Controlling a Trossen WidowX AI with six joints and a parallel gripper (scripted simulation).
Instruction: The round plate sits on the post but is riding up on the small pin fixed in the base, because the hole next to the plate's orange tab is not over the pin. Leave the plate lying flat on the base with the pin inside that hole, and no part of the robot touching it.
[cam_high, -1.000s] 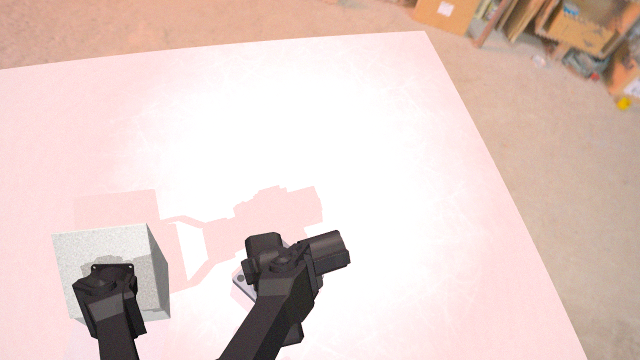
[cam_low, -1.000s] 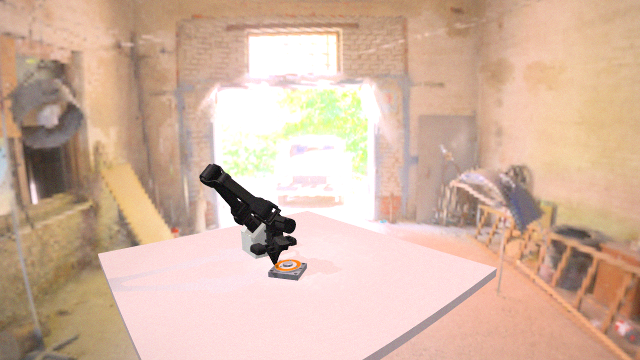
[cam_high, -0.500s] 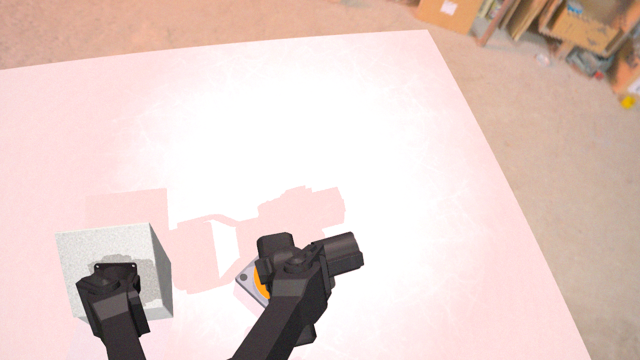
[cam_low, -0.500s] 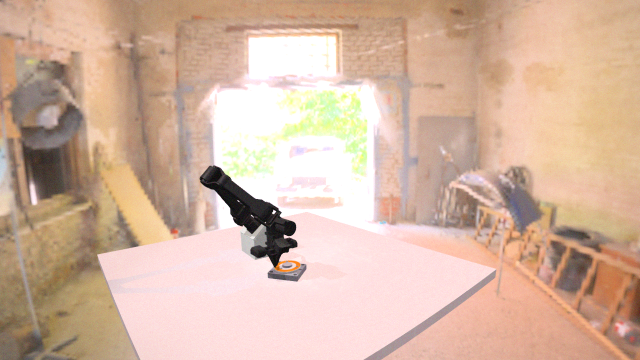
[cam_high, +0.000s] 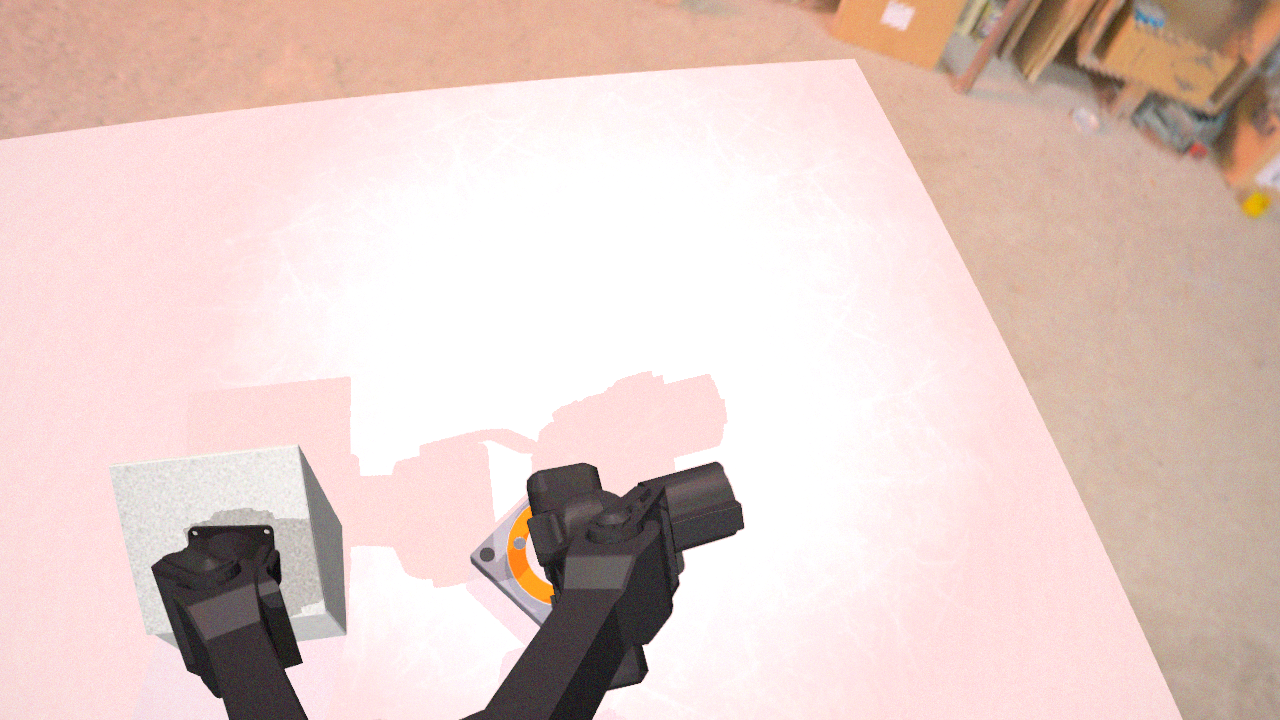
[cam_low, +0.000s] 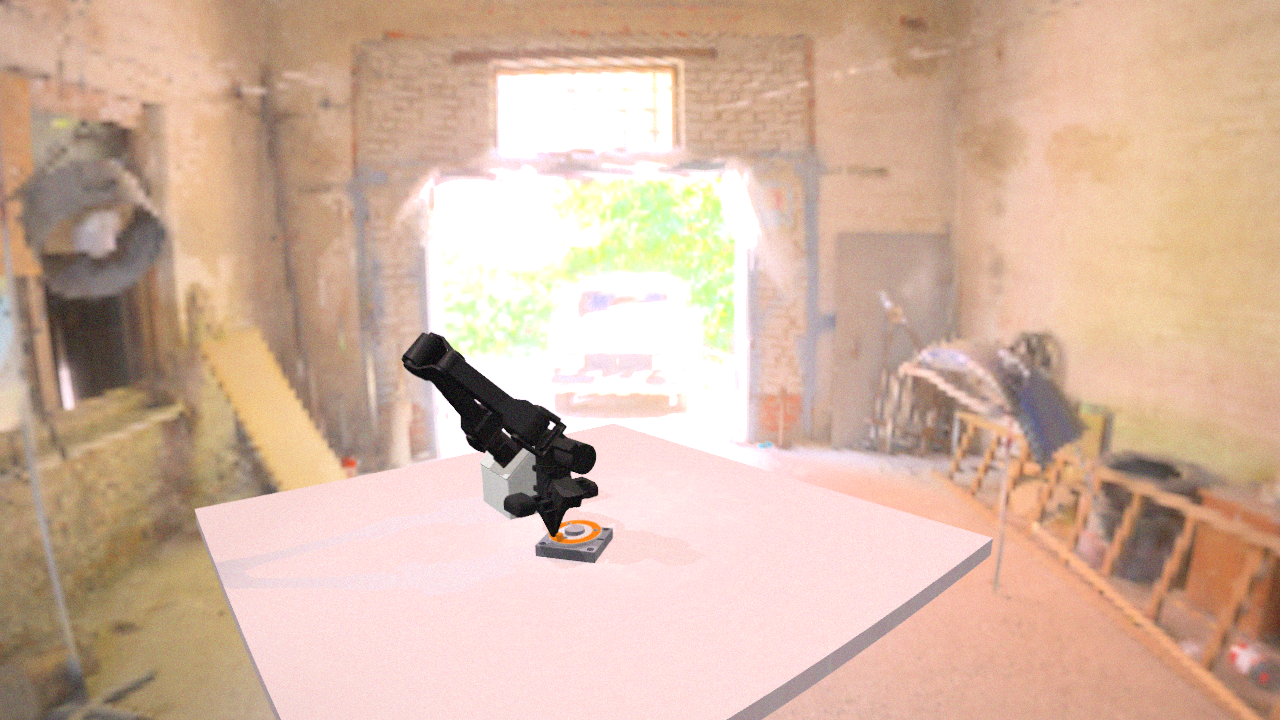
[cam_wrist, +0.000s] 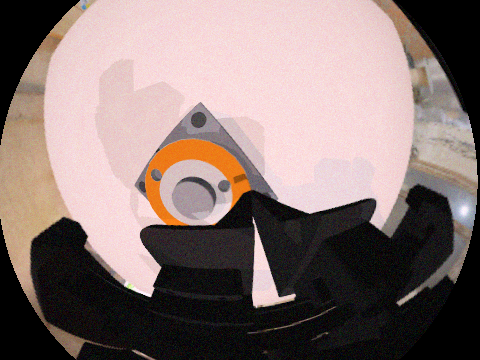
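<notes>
Now: the round plate 3 cm to the left of my gripper tip. Round my gripper tip: square grey base: 1 cm behind, 5 cm to the left, 1 cm below.
</notes>
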